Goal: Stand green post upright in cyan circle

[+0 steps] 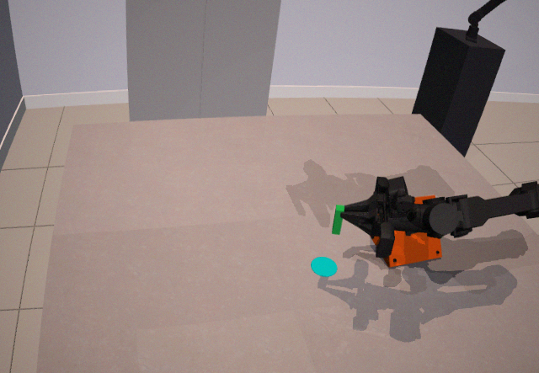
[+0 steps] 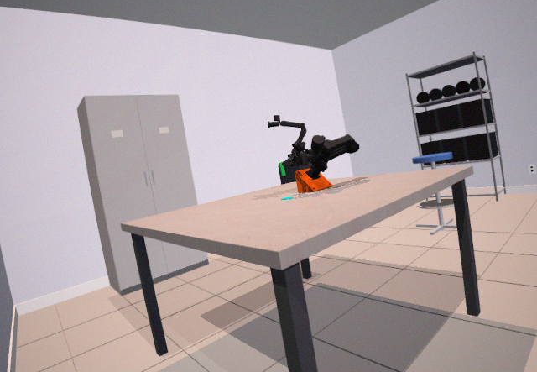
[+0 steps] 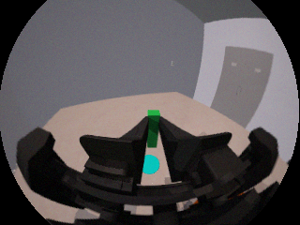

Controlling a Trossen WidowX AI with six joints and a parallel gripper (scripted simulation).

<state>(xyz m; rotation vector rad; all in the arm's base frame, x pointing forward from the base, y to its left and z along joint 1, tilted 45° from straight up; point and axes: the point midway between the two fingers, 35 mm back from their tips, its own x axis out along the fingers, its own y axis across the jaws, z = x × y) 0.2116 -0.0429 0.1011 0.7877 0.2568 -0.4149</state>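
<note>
Right now the cyan circle is 17 cm below my gripper tip. Round my gripper tip: green post: 2 cm below.
</note>
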